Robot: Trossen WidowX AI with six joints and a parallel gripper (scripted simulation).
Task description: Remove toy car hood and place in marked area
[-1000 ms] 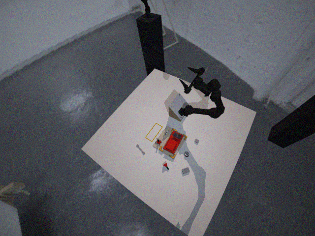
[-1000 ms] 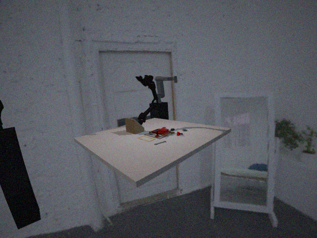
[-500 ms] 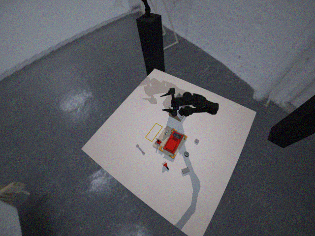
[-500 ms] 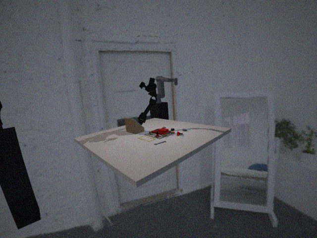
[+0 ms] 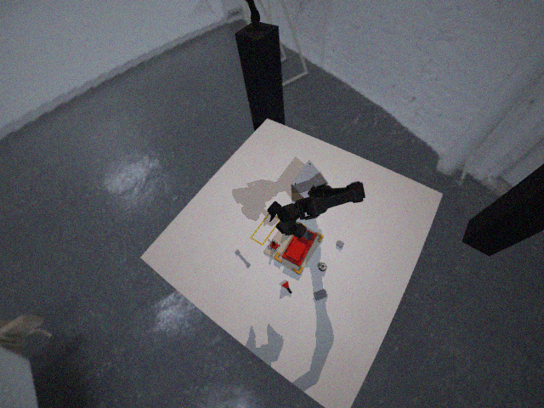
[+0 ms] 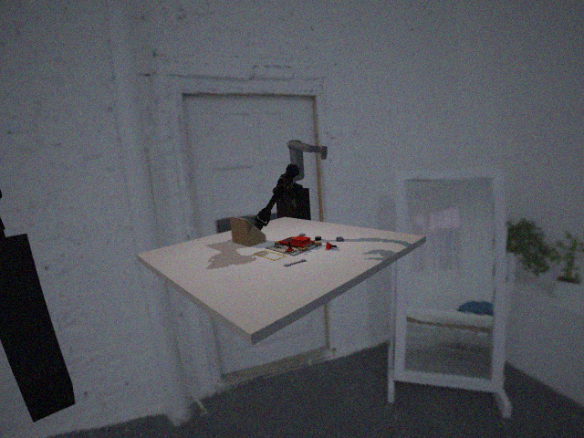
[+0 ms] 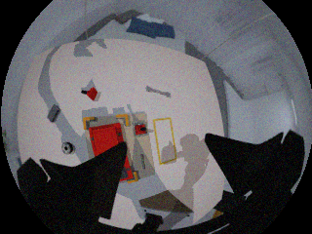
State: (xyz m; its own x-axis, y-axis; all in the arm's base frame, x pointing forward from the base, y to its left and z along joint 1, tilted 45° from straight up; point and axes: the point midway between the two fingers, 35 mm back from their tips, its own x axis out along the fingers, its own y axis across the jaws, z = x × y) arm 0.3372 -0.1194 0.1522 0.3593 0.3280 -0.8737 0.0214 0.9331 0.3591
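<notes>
Right now my gripper tip is 2 cm past the red hood, 9 cm to the right of it and 21 cm above it. The rest, counted from my gripper tip: dark wheel 3 cm behind, 25 cm to the left, 24 cm below; then grey tool 17 cm ahead, 13 cm to the right, 25 cm below.
</notes>
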